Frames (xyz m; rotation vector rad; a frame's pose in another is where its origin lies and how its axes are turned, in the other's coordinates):
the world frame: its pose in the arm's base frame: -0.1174 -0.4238 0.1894 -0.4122 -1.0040 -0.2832
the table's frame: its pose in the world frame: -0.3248 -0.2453 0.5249 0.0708 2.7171 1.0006
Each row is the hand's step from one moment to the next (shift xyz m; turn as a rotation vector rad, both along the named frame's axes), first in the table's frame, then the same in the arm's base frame.
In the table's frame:
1: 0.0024 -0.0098 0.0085 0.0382 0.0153 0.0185
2: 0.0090 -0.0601 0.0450 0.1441 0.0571 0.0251
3: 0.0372 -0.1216 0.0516 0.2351 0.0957 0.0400
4: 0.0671 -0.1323 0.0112 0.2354 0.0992 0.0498
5: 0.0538 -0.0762 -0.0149 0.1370 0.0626 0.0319
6: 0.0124 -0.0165 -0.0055 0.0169 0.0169 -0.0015
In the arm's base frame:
1: 0.0092 -0.0076 -0.0057 0.0037 0.0211 -0.0397
2: 0.0512 -0.0485 -0.0274 -0.0279 0.0694 -0.1381
3: 0.0611 -0.1054 -0.0632 -0.0469 0.1154 -0.2247
4: 0.0167 -0.1227 -0.0824 -0.0384 0.1210 -0.2272
5: -0.0147 -0.0744 -0.0563 -0.0205 0.0758 -0.1324
6: -0.0055 -0.0166 -0.0123 -0.0094 0.0171 -0.0139

